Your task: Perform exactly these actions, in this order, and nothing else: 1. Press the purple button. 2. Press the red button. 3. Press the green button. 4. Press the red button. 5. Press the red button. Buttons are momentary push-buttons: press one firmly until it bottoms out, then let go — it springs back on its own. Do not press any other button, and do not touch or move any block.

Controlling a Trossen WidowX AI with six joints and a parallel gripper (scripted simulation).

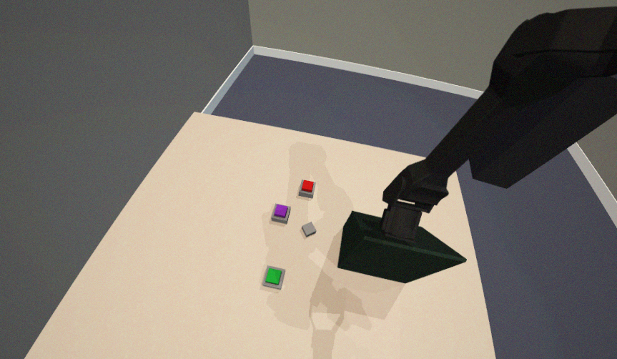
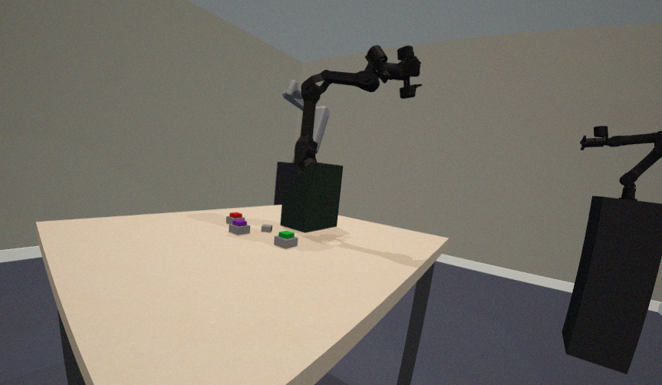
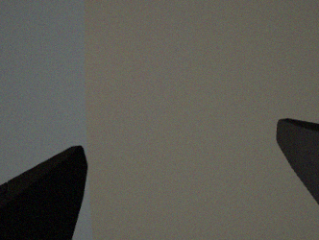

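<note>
Now: gripper tip 610 mm above the purple button, 540 mm short of it and 320 mm to the left of it. Also, from my gripper tip: red button: 610 mm below, 490 mm ahead, 430 mm to the right; then green button: 610 mm below, 490 mm ahead, 140 mm to the right; then small grey block: 630 mm below, 440 mm ahead, 300 mm to the right.
</note>
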